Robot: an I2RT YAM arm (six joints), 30 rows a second.
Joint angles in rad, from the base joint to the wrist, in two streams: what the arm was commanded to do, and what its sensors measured. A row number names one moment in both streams.
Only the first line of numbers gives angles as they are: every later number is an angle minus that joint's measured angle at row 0.
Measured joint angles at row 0:
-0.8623, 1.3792, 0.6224, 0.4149, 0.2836, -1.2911
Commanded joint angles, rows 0 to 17:
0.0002, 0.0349, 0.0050, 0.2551, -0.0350, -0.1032
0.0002, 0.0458, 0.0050, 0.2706, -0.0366, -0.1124
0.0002, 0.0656, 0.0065, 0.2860, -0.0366, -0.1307
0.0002, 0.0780, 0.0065, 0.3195, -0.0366, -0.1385
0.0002, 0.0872, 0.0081, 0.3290, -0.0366, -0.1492
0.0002, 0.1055, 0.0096, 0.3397, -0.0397, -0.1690
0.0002, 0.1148, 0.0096, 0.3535, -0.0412, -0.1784
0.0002, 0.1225, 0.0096, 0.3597, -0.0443, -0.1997
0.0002, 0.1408, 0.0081, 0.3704, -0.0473, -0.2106
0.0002, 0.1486, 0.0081, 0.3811, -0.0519, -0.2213
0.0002, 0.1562, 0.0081, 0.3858, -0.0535, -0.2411
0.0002, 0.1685, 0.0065, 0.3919, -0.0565, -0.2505
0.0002, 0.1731, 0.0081, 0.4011, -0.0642, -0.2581
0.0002, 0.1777, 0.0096, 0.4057, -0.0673, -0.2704
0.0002, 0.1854, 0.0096, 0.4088, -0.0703, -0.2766
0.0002, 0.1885, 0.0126, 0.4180, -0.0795, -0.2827
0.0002, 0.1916, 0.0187, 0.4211, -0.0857, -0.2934
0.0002, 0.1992, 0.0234, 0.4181, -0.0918, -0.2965
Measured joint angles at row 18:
0.0000, 0.1923, 0.0000, 0.3185, -0.0534, -0.2495
